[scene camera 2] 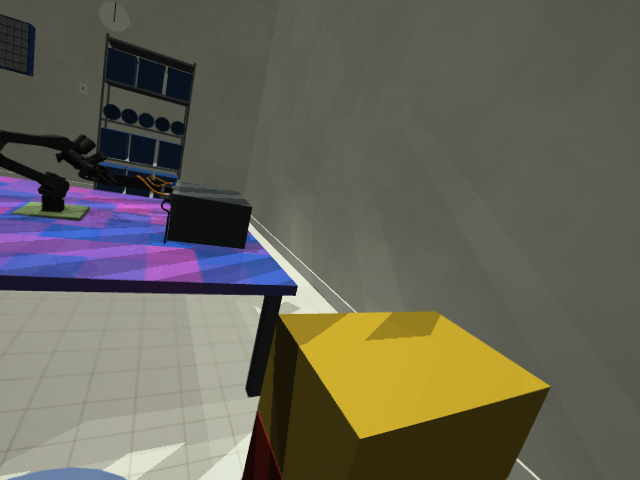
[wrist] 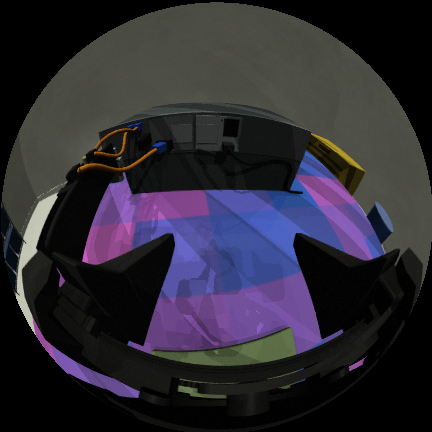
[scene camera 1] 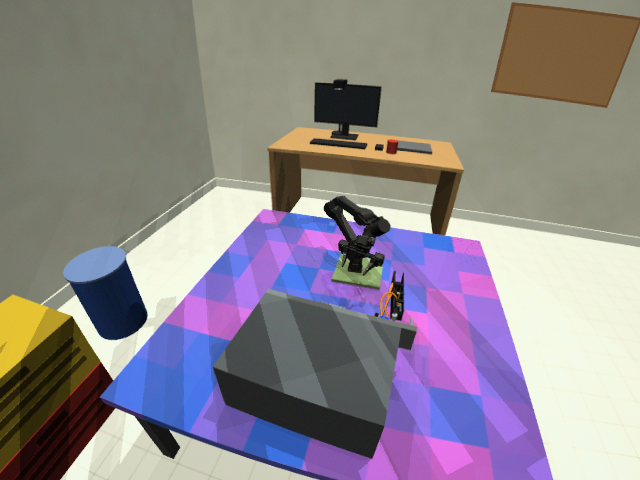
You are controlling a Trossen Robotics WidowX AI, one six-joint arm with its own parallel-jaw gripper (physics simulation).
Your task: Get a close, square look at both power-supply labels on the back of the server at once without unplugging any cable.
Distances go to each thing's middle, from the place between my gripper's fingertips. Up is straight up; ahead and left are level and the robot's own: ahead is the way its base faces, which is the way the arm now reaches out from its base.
Labels:
I see the black cable bracket (wrist: 66,227) 10 cm ahead of my hand, 17 cm to the left of it and 1 cm above it.

